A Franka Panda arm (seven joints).
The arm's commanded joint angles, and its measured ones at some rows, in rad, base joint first. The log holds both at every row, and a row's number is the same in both.
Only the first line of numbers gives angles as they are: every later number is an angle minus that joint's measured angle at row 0.
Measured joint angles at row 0:
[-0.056, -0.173, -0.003, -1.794, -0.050, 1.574, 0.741]
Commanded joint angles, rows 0 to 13:
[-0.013, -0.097, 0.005, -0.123, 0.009, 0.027, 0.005]
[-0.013, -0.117, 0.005, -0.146, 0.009, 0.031, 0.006]
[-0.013, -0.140, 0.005, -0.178, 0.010, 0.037, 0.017]
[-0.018, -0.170, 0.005, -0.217, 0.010, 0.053, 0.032]
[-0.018, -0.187, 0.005, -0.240, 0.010, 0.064, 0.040]
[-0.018, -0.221, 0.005, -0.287, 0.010, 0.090, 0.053]
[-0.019, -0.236, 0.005, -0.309, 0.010, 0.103, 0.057]
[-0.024, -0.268, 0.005, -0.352, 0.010, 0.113, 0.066]
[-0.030, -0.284, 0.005, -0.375, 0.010, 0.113, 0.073]
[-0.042, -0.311, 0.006, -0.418, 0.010, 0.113, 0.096]
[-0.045, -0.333, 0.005, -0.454, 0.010, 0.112, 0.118]
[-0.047, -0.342, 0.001, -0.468, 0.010, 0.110, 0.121]
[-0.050, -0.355, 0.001, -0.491, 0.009, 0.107, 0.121]
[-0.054, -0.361, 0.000, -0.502, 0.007, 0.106, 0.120]
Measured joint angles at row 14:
[-0.032, -0.275, -0.003, -0.386, 0.000, 0.073, 0.092]
